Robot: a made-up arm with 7 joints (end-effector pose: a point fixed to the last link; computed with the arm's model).
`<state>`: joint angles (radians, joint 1 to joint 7).
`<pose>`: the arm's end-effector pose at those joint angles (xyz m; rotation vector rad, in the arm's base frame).
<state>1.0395 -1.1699 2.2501 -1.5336 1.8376 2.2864 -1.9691</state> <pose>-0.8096 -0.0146 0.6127 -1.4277 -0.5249 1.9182</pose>
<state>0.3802 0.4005 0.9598 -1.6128 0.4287 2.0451 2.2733</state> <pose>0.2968 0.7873 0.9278 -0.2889 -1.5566 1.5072</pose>
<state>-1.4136 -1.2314 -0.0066 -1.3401 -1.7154 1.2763 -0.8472</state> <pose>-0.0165 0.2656 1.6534 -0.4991 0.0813 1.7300</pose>
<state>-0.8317 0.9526 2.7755 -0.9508 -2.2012 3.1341 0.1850</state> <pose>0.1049 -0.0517 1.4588 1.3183 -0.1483 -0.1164</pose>
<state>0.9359 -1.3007 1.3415 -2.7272 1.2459 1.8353 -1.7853</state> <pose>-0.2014 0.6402 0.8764 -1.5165 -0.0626 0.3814</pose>
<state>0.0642 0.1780 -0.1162 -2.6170 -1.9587 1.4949 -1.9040</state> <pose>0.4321 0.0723 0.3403 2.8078 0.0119 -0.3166</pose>
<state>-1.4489 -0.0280 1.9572 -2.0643 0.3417 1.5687 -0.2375</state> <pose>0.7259 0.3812 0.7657 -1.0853 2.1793 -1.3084</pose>
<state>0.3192 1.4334 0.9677 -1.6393 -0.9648 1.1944 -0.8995</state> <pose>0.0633 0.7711 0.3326 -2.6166 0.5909 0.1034</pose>
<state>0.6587 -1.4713 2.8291 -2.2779 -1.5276 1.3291 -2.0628</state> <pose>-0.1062 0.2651 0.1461 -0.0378 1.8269 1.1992</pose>
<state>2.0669 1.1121 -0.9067 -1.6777 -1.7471 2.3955 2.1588</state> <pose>0.1162 0.6357 0.4041 0.3913 0.4153 -0.7632</pose>
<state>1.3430 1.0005 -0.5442 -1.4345 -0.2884 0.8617 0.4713</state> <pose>0.4979 0.5358 0.4430 1.0748 -0.2849 2.8376</pose>
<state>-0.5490 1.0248 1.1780 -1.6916 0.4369 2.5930 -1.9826</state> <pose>0.7487 0.3333 0.6965 -0.2230 1.0352 -0.0025</pose>
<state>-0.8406 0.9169 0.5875 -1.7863 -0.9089 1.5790 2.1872</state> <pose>0.7138 -0.0704 0.4080 -0.9270 -0.2811 1.9081</pose>
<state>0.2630 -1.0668 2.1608 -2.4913 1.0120 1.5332 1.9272</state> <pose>-0.0627 0.5767 0.4260 0.8639 0.8135 -2.5446</pose>
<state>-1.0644 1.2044 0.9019 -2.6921 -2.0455 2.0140 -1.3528</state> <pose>0.2349 0.5105 0.4415 -1.7725 0.0925 0.2979</pose>
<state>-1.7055 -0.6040 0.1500 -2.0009 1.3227 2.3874 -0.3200</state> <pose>-0.0953 -0.5302 1.2576 2.4072 0.6428 -1.2007</pose>
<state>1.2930 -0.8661 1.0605 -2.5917 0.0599 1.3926 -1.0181</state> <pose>-0.4151 0.5912 0.7827 -1.8594 -0.4731 -0.4980</pose>
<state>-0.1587 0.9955 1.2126 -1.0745 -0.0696 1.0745 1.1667</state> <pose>0.7147 0.5296 0.8652 0.7447 -2.0781 1.6340</pose>
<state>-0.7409 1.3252 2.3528 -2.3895 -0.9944 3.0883 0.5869</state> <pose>0.1427 0.4122 1.2742 0.1373 1.7046 0.6312</pose>
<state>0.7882 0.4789 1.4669 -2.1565 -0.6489 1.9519 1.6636</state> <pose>-0.5324 0.6281 0.7642 -0.7039 1.3805 -1.3262</pose>
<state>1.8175 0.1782 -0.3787 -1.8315 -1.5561 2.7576 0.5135</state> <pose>-0.1680 0.7327 0.8665 -0.3635 0.1649 -0.3109</pose>
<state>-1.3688 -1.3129 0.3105 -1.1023 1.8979 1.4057 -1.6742</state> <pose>0.1173 0.5308 1.5415 -0.7151 -0.0929 -0.5580</pose>
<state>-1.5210 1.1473 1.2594 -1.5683 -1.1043 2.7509 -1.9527</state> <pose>0.6992 -0.3039 0.8765 -0.9443 0.1967 -1.0785</pose>
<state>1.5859 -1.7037 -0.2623 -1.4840 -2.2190 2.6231 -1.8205</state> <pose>-0.0147 -0.3548 1.4219 -0.2942 -0.9605 -2.0134</pose>
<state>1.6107 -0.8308 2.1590 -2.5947 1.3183 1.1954 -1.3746</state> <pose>-0.5000 0.0325 0.3240 -2.6781 -1.1298 0.1396</pose>
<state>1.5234 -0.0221 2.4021 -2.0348 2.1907 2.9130 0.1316</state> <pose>-0.5466 -0.2650 0.7100 -2.4994 1.2857 -0.8182</pose>
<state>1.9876 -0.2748 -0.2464 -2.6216 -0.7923 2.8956 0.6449</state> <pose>-0.2696 0.5971 0.8177 -0.7426 1.0538 -0.2792</pose>
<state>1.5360 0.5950 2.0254 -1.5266 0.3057 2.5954 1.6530</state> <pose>-0.6700 0.1471 1.2732 2.4390 -1.5451 0.8938</pose>
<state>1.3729 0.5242 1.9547 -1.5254 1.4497 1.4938 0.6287</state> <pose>-0.7842 0.1071 1.1693 2.7920 0.0568 0.2315</pose>
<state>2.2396 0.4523 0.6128 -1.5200 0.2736 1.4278 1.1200</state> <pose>-0.8186 0.3331 0.8114 -1.6458 0.6071 -1.2178</pose>
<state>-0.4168 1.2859 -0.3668 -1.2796 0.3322 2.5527 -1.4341</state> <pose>0.5879 -0.4545 0.4486 -0.7342 1.6529 -1.6204</pose>
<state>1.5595 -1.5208 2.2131 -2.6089 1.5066 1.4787 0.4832</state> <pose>-0.4777 0.3721 0.4951 -0.8781 0.4738 -1.1530</pose>
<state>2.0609 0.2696 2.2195 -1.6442 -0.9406 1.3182 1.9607</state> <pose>-0.4325 -0.5796 1.1922 -1.0633 1.1469 0.2575</pose>
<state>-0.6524 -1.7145 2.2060 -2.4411 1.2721 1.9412 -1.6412</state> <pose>0.5383 0.3668 0.5287 -1.9751 0.5912 -1.1240</pose>
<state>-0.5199 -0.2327 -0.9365 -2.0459 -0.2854 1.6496 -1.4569</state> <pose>0.1051 -0.6888 0.9283 -0.1852 2.2627 -1.6216</pose>
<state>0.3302 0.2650 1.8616 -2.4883 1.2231 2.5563 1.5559</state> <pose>-0.2664 0.5797 0.5861 0.5059 -1.6554 1.9175</pose>
